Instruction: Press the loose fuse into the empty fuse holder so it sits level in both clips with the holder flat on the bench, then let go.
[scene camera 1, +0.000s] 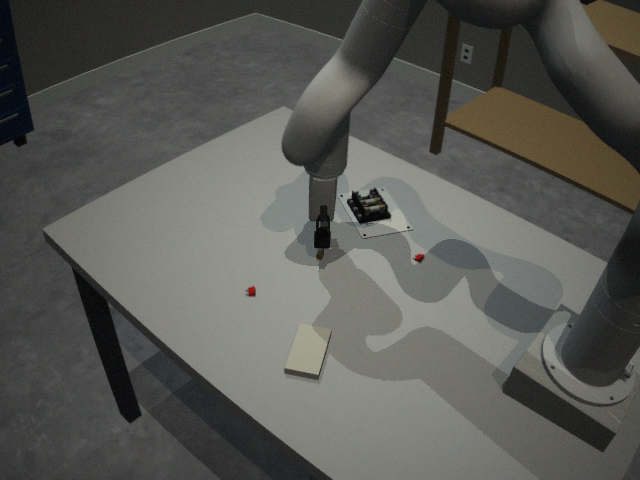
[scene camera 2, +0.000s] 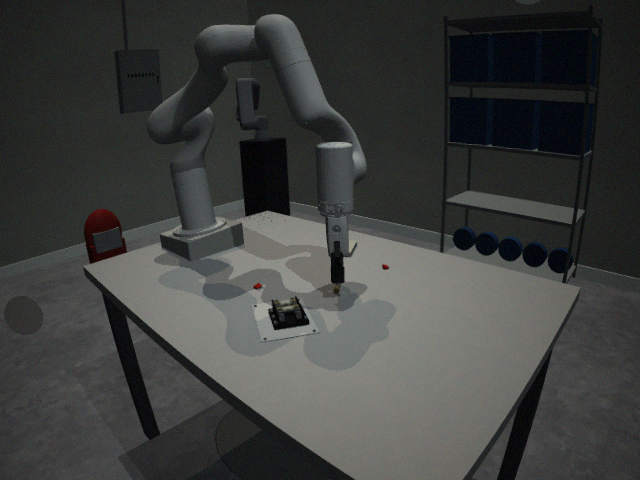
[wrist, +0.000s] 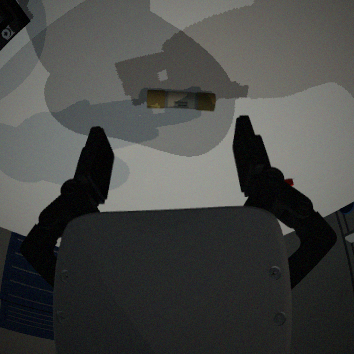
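The loose fuse (scene camera 1: 320, 254) (scene camera 2: 336, 290) (wrist: 181, 100) has brass end caps and a pale middle and lies on the table under the gripper. In the wrist view it lies crosswise, beyond the fingertips and between their lines. My gripper (scene camera 1: 322, 245) (scene camera 2: 337, 281) (wrist: 169, 134) is open and empty, above the table, its fingers seen edge-on in both scene views. The black fuse holder (scene camera 1: 369, 205) (scene camera 2: 288, 317) stands on a white plate (scene camera 1: 398, 225) (scene camera 2: 267, 332), with brass-capped fuses in it. Which of its clips are empty is too small to tell.
One small red part (scene camera 1: 419, 257) (scene camera 2: 257, 285) lies near the plate. Another red part (scene camera 1: 251, 291) (scene camera 2: 385, 266) (wrist: 289, 182) lies on the other side of the gripper. A cream block (scene camera 1: 308, 350) lies on the table, and the arm's base block (scene camera 1: 558, 397) (scene camera 2: 201, 245) stands at one end.
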